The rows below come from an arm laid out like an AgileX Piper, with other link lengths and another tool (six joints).
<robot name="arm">
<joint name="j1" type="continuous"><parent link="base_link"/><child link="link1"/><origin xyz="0 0 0.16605" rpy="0 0 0"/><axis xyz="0 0 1"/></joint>
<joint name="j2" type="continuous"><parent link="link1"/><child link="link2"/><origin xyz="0 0 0" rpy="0 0 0"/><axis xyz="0 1 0"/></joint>
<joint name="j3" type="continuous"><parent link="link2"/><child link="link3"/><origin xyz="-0.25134 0 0.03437" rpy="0 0 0"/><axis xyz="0 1 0"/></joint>
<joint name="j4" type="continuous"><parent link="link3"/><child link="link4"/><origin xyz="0.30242 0 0.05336" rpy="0 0 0"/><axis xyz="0.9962 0 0.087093"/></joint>
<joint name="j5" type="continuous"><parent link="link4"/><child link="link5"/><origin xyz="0 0 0" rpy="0 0 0"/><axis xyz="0 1 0"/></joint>
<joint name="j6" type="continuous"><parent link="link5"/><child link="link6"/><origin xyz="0.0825 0 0.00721" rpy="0 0 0"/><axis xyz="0.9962 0 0.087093"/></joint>
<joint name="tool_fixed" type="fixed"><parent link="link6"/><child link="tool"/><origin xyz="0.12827 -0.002 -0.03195" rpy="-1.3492 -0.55 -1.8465"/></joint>
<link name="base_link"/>
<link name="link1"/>
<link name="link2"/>
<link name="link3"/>
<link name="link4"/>
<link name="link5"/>
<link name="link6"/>
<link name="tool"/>
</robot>
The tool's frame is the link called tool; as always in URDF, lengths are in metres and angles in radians. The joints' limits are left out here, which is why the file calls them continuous.
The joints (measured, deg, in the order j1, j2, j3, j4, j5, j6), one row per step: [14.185 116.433 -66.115 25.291 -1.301 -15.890]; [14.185 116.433 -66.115 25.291 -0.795 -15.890]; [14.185 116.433 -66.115 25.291 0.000 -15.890]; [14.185 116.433 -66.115 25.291 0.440 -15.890]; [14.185 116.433 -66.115 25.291 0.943 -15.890]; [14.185 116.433 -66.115 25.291 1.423 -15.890]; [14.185 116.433 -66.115 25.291 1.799 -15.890]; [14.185 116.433 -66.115 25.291 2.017 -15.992]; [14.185 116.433 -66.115 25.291 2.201 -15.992]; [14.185 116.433 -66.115 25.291 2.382 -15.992]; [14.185 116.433 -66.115 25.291 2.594 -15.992]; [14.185 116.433 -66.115 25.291 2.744 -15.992]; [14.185 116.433 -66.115 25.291 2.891 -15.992]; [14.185 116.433 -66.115 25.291 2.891 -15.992]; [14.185 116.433 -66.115 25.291 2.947 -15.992]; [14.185 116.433 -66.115 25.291 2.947 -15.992]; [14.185 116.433 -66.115 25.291 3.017 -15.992]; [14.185 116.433 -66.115 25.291 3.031 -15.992]
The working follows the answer.
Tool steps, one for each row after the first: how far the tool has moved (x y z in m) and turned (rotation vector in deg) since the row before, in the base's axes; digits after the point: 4 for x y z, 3 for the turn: [-0.0016 0.0004 -0.0009 0.037 0.481 0.152]; [-0.0025 0.0006 -0.0014 0.058 0.756 0.239]; [-0.0014 0.0004 -0.0008 0.032 0.418 0.132]; [-0.0016 0.0004 -0.0009 0.037 0.478 0.151]; [-0.0015 0.0004 -0.0008 0.035 0.456 0.144]; [-0.0012 0.0003 -0.0006 0.027 0.358 0.113]; [-0.0007 0.0001 -0.0004 -0.051 0.189 0.140]; [-0.0006 0.0001 -0.0003 0.013 0.175 0.055]; [-0.0006 0.0001 -0.0003 0.013 0.172 0.054]; [-0.0007 0.0002 -0.0004 0.015 0.202 0.064]; [-0.0005 0.0001 -0.0002 0.011 0.143 0.045]; [-0.0005 0.0001 -0.0002 0.011 0.140 0.044]; [0.0000 0.0000 0.0000 0.000 0.000 0.000]; [-0.0002 0.0000 -0.0001 0.004 0.053 0.017]; [0.0000 0.0000 0.0000 0.000 0.000 0.000]; [-0.0002 0.0001 -0.0001 0.005 0.067 0.021]; [0.0000 0.0000 0.0000 0.001 0.013 0.004]
Tool pose at each row, in the base's axes (x y z in m, rotation vector in deg; rounded; the steps above come from the unrounded poses): [0.4803 0.1245 0.0017 -126.892 67.814 -60.062]; [0.4788 0.1250 0.0008 -127.292 67.841 -59.495]; [0.4763 0.1256 -0.0007 -127.917 67.882 -58.602]; [0.4749 0.1260 -0.0015 -128.262 67.903 -58.105]; [0.4733 0.1264 -0.0024 -128.654 67.927 -57.536]; [0.4718 0.1267 -0.0032 -129.026 67.948 -56.992]; [0.4706 0.1270 -0.0038 -129.317 67.964 -56.564]; [0.4699 0.1271 -0.0042 -129.551 67.857 -56.361]; [0.4693 0.1273 -0.0045 -129.692 67.864 -56.151]; [0.4688 0.1274 -0.0048 -129.831 67.871 -55.944]; [0.4681 0.1276 -0.0052 -129.994 67.879 -55.702]; [0.4676 0.1277 -0.0054 -130.108 67.884 -55.530]; [0.4671 0.1278 -0.0057 -130.221 67.890 -55.362]; [0.4671 0.1278 -0.0057 -130.221 67.890 -55.362]; [0.4670 0.1278 -0.0058 -130.263 67.892 -55.298]; [0.4670 0.1278 -0.0058 -130.263 67.892 -55.298]; [0.4667 0.1279 -0.0059 -130.317 67.894 -55.218]; [0.4667 0.1279 -0.0059 -130.327 67.895 -55.202]

